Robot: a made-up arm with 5 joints. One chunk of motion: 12 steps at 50 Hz.
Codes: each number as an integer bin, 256 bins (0 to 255) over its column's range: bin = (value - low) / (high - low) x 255, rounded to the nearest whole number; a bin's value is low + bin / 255 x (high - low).
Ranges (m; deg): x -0.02..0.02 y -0.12..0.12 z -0.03..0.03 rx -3..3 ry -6..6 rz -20..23
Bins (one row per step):
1: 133 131 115 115 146 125
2: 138 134 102 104 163 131
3: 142 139 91 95 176 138
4: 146 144 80 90 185 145
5: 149 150 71 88 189 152
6: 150 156 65 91 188 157
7: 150 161 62 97 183 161
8: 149 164 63 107 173 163
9: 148 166 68 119 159 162
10: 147 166 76 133 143 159
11: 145 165 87 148 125 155
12: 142 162 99 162 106 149
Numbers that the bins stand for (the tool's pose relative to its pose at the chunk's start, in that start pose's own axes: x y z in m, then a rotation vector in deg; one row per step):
1: 0.0009 0.0033 -0.0029 -0.29 0.87 1.08
2: 0.0016 0.0061 -0.0060 -0.55 1.67 2.09
3: 0.0023 0.0108 -0.0086 -0.76 2.28 3.27
4: 0.0029 0.0155 -0.0112 -0.88 2.71 4.45
5: 0.0034 0.0212 -0.0133 -0.93 2.89 5.63
6: 0.0035 0.0268 -0.0147 -0.86 2.85 6.47
7: 0.0035 0.0315 -0.0154 -0.72 2.61 7.15
8: 0.0034 0.0344 -0.0152 -0.48 2.14 7.49
9: 0.0032 0.0362 -0.0140 -0.20 1.48 7.32
10: 0.0031 0.0362 -0.0121 0.13 0.73 6.81
11: 0.0027 0.0353 -0.0095 0.48 -0.12 6.14
12: 0.0023 0.0325 -0.0067 0.81 -1.01 5.13

